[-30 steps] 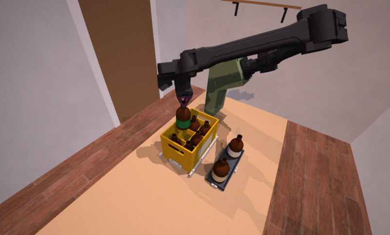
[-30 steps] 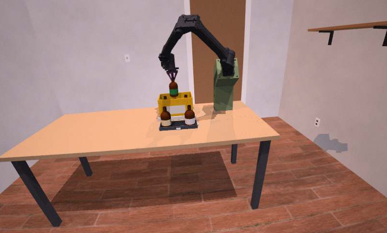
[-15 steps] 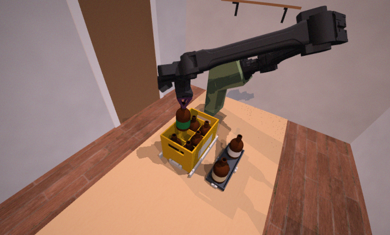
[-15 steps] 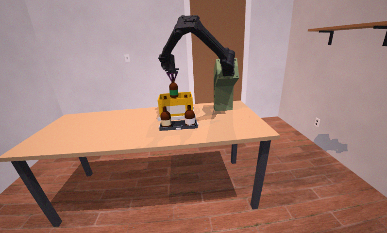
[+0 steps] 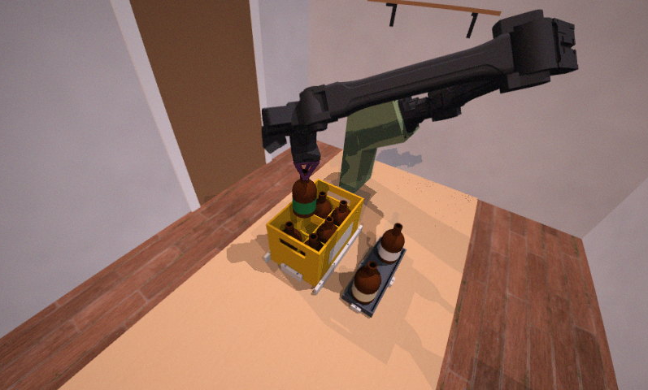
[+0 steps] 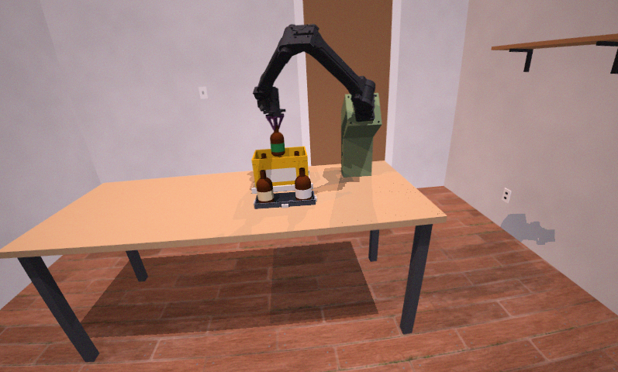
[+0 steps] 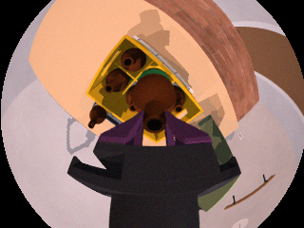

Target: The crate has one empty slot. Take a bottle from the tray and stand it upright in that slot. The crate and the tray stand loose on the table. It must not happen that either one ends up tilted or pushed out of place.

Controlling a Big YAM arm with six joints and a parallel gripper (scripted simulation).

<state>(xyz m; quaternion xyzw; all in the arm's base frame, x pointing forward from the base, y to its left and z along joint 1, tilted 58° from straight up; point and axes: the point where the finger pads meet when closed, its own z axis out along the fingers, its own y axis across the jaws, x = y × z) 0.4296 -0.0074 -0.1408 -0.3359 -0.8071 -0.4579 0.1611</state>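
My hand is 6 cm above the glass bottle. Round my hand: dark tray: 3 cm behind, 27 cm to the left, 28 cm below; yellow crate: 1 cm behind, 5 cm to the left, 21 cm below.
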